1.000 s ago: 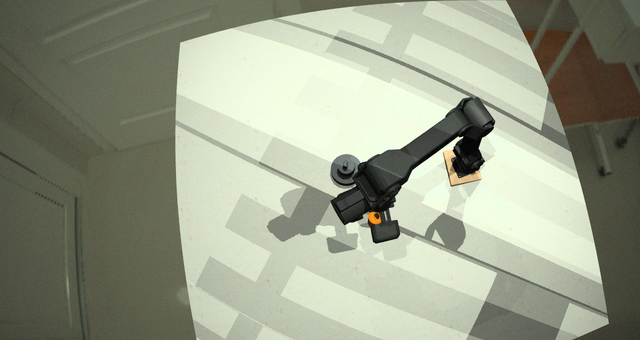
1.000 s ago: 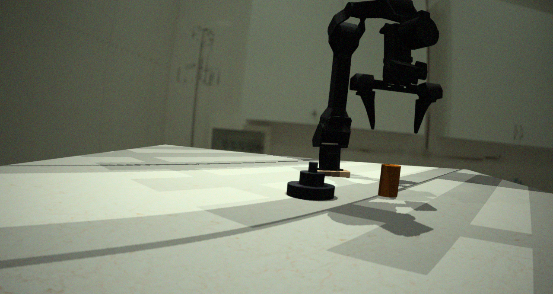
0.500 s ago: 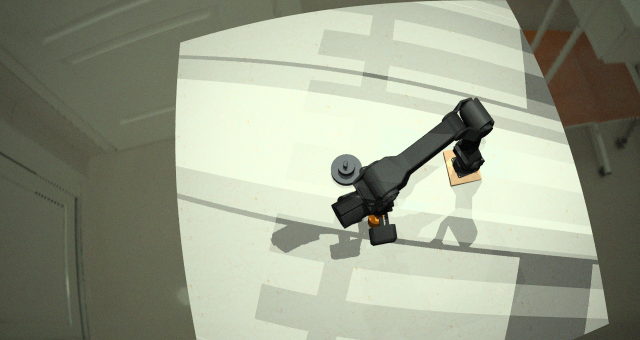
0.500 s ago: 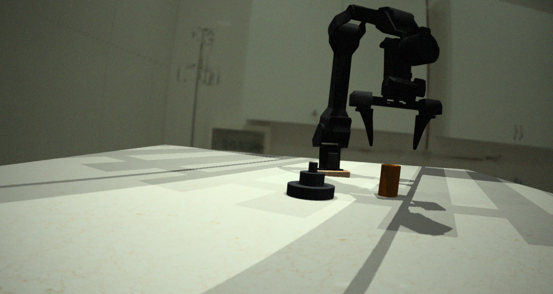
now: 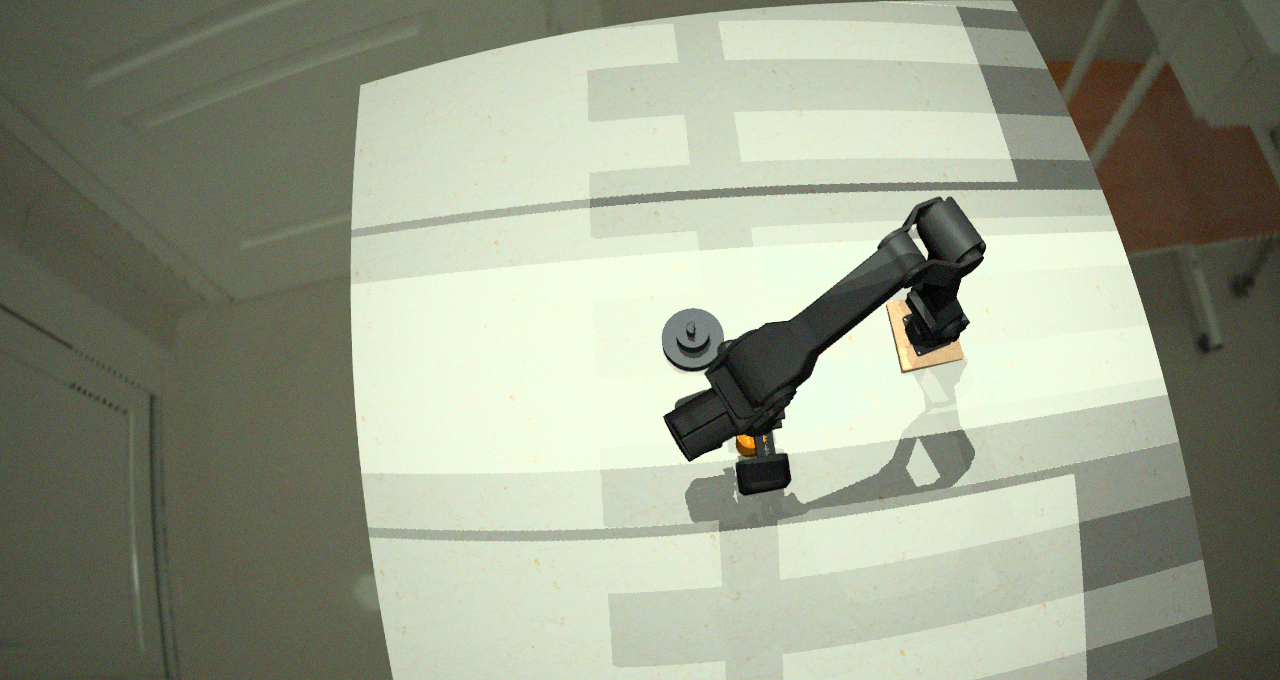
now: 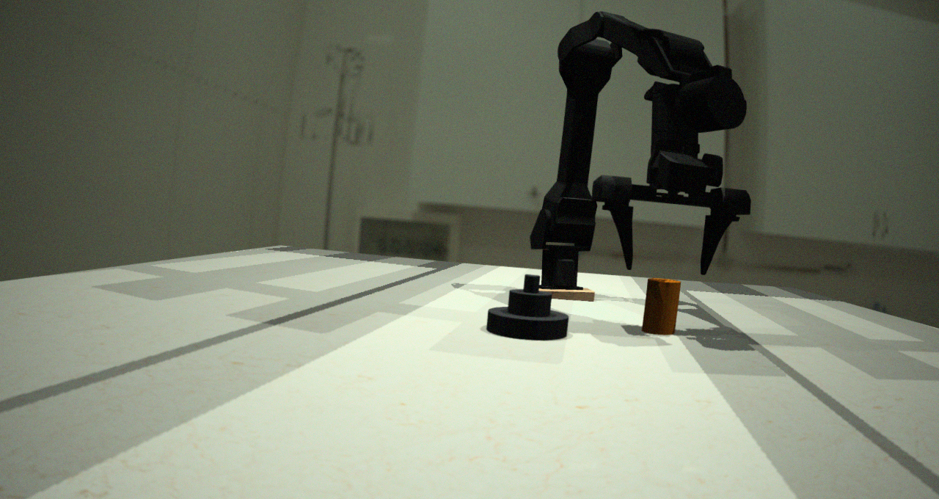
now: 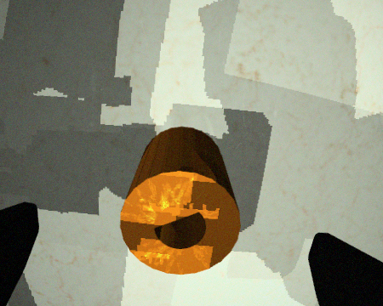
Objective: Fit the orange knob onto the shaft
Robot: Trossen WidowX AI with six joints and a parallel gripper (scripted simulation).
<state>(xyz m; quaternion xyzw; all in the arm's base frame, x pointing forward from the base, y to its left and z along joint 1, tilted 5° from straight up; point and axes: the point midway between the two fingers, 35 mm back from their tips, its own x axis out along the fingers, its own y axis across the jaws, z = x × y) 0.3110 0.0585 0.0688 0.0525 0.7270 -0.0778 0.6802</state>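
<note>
Now: the orange knob 4 cm below my gripper tip. The rest, counted from my gripper tip: pedestal: 2 cm ahead, 16 cm to the right, 4 cm below.
</note>
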